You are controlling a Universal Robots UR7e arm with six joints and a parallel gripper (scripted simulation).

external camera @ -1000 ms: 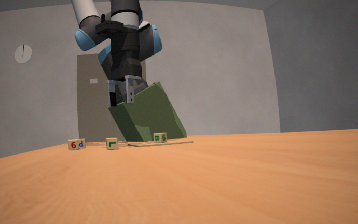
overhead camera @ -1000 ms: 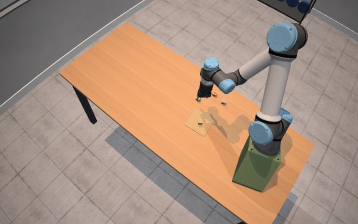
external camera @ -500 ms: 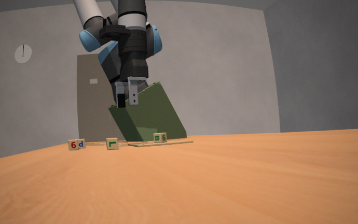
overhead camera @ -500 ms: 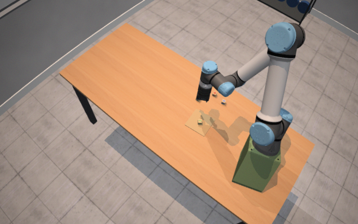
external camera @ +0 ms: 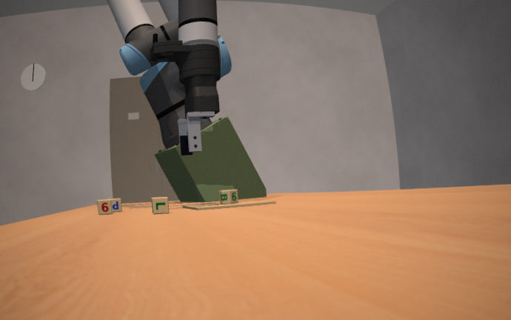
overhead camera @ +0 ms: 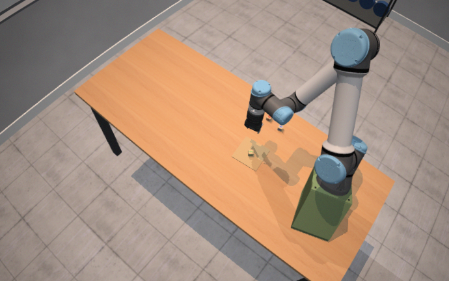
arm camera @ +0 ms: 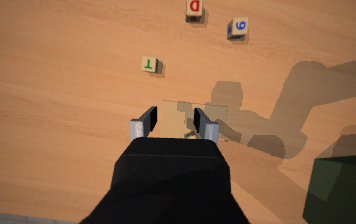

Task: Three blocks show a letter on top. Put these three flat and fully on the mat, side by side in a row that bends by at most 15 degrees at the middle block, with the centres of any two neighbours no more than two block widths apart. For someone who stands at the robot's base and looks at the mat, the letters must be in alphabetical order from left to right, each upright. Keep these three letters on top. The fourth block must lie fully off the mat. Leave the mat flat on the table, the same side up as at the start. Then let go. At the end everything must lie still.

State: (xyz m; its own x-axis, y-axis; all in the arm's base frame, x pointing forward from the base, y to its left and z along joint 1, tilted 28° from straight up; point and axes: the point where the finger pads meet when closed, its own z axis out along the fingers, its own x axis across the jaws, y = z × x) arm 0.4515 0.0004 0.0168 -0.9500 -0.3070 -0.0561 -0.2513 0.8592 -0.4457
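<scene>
The thin tan mat lies 5 cm behind my hand, 6 cm to the left of it and 11 cm below it. Round my hand: red D block 2 cm ahead, 16 cm to the right, 10 cm below; blue-marked block 6 cm behind, 16 cm to the right, 10 cm below.
</scene>
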